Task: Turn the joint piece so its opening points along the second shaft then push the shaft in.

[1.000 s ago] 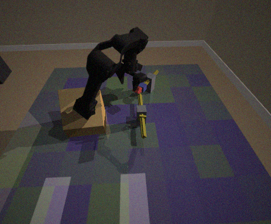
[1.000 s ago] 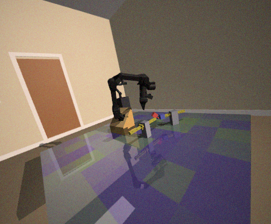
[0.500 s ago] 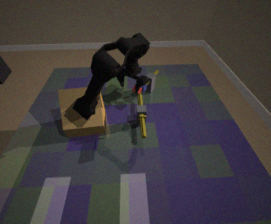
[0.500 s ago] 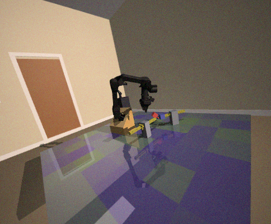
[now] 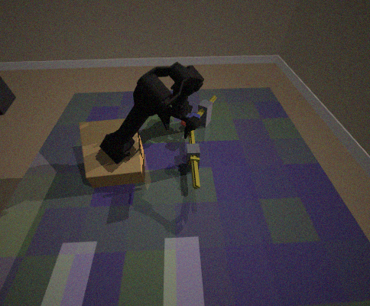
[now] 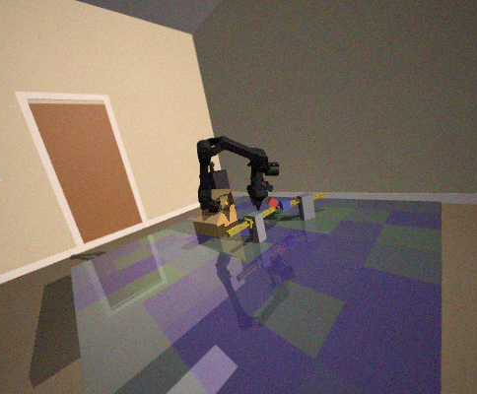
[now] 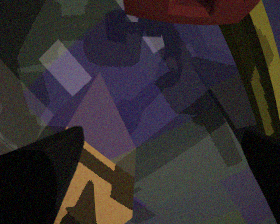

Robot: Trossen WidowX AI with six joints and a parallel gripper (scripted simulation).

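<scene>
The dark red joint piece lies 6 cm ahead of my gripper tip and 6 cm to the left of it.
</scene>
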